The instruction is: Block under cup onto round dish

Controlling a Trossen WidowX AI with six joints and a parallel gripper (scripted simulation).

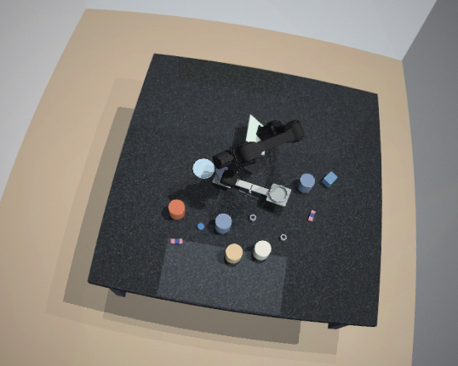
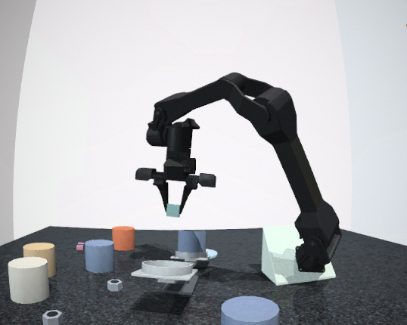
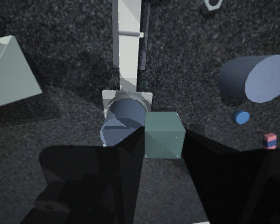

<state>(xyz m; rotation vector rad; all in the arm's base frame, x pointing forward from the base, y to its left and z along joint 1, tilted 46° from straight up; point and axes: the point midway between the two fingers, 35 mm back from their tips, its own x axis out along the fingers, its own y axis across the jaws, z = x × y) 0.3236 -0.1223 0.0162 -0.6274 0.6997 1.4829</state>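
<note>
Right now the round dish is 140 mm to the right of my gripper tip, 140 mm below it and 70 mm behind it. From my gripper tip the other things lie so: tan cup 310 mm ahead, 120 mm to the left, 100 mm below; then cream cup 250 mm ahead, 200 mm to the left, 100 mm below; then orange cup 190 mm to the right, 190 mm ahead, 100 mm below.
</note>
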